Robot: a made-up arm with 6 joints.
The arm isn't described. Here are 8 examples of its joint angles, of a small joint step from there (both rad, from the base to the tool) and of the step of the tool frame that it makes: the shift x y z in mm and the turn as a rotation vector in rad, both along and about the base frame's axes.
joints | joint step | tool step
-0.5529 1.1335 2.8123 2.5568 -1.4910 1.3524 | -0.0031 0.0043 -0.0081 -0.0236 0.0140 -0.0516 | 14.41 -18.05 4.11 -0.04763 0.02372 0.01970
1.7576 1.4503 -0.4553 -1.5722 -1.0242 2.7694 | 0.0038 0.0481 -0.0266 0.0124 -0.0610 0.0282 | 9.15 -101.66 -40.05 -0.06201 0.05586 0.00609
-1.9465 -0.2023 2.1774 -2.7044 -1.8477 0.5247 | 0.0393 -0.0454 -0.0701 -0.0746 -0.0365 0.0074 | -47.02 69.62 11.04 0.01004 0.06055 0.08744
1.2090 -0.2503 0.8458 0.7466 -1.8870 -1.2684 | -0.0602 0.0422 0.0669 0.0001 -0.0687 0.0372 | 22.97 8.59 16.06 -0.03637 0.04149 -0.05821
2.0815 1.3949 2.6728 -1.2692 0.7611 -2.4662 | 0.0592 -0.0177 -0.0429 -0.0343 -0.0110 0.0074 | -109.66 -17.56 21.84 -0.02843 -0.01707 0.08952
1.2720 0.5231 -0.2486 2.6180 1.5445 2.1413 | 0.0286 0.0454 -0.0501 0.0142 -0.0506 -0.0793 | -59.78 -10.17 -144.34 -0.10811 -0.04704 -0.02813
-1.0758 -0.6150 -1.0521 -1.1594 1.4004 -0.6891 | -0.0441 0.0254 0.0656 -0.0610 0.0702 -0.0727 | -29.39 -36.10 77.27 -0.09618 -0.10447 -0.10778
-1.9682 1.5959 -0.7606 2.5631 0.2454 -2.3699 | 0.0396 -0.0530 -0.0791 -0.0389 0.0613 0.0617 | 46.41 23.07 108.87 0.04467 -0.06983 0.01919
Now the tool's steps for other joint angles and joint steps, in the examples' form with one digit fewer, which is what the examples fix.
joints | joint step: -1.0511 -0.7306 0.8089 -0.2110 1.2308 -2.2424 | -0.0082 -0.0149 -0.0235 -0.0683 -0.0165 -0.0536
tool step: -1.6 -0.6 -8.3 -0.0138 0.0494 0.0802
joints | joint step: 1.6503 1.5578 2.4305 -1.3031 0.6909 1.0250 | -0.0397 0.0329 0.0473 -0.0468 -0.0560 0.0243
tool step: 87.7 -7.8 -36.5 -0.0124 -0.0223 0.0139
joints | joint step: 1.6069 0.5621 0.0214 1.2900 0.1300 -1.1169 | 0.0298 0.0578 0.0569 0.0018 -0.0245 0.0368
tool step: -71.7 63.2 -48.6 -0.0012 -0.0457 0.0283
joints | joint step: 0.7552 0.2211 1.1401 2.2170 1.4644 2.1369 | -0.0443 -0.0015 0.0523 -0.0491 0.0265 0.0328
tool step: -21.9 -81.7 33.9 0.0390 -0.0522 0.0168
